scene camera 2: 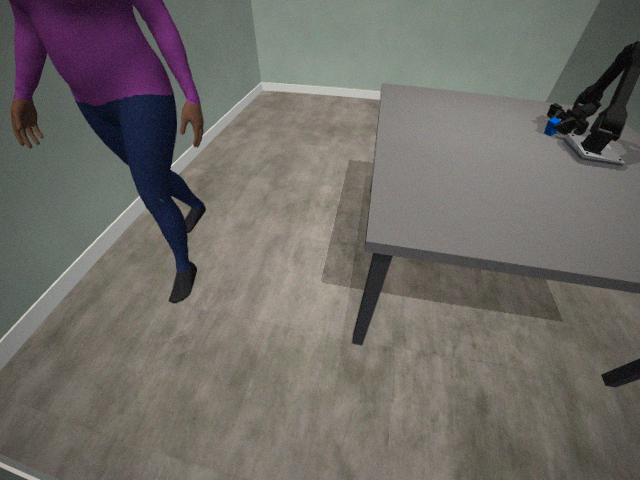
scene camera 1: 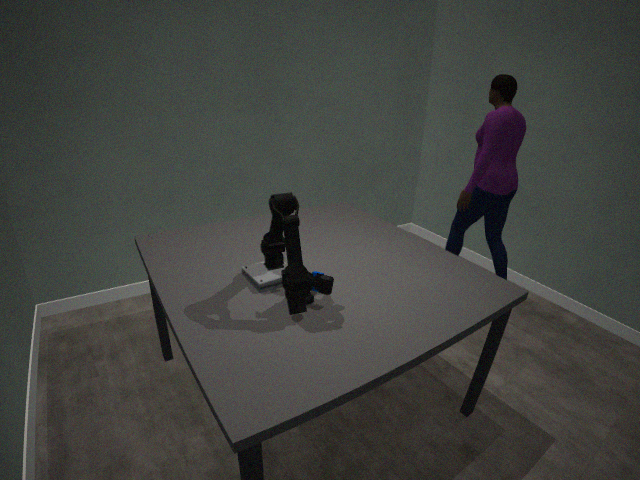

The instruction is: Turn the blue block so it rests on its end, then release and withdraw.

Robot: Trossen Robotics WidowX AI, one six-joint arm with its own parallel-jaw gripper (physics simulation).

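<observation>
The blue block point(scene camera 1: 317, 273) point(scene camera 2: 551, 127) is mostly hidden behind the gripper in scene camera 1. In scene camera 2 it shows as a small block, taller than wide and leaning slightly, low at the table top. My gripper point(scene camera 1: 313, 291) point(scene camera 2: 555, 120) is shut on the blue block, with black finger parts on both sides of it. The gripper is low over the table, close to the arm's base. The block's underside is too small to tell whether it touches the table.
The grey table point(scene camera 1: 361, 335) point(scene camera 2: 465, 196) carries the arm's pale base plate point(scene camera 1: 263, 280) point(scene camera 2: 584, 152), close beside the gripper. A person in a purple top point(scene camera 1: 500, 149) point(scene camera 2: 103, 56) stands on the floor beyond the table's edge.
</observation>
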